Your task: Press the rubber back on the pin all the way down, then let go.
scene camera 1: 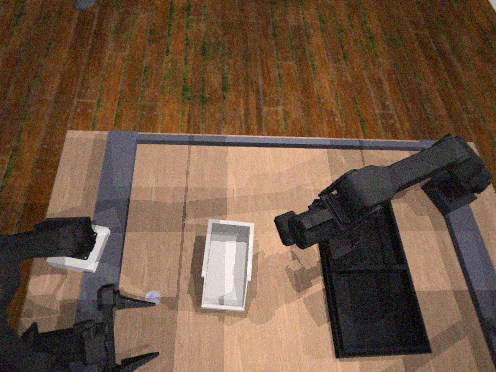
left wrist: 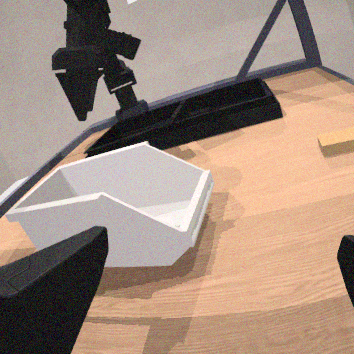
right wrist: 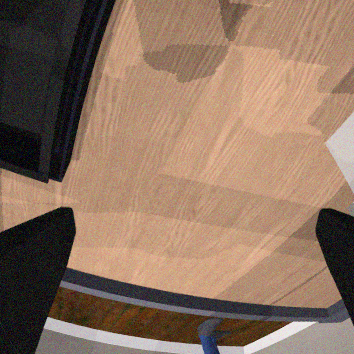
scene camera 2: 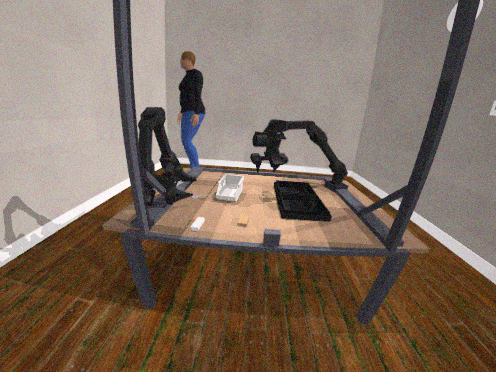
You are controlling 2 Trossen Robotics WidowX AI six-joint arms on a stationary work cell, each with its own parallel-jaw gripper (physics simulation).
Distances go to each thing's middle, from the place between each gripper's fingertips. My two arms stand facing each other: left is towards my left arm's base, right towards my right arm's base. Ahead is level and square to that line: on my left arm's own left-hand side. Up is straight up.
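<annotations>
Counting from my left hand, the black tray (scene camera 1: 373, 307) is 49 cm to the right, 5 cm ahead and 7 cm below. Then there is the white bin (scene camera 1: 227, 264): my left gripper is 5 cm above it, 11 cm short of it and 16 cm to the left of it. Going by their middles, the bin is the nearest to my left gripper of the things named here.
For my right hand, the black tray is 120 mm behind it, 150 mm to the right of it and 90 mm below it, while the white bin is 70 mm below my right hand, 60 mm behind it and 180 mm to the left of it. By its middle, the black tray is nearer to my right hand than to my left gripper.
</annotations>
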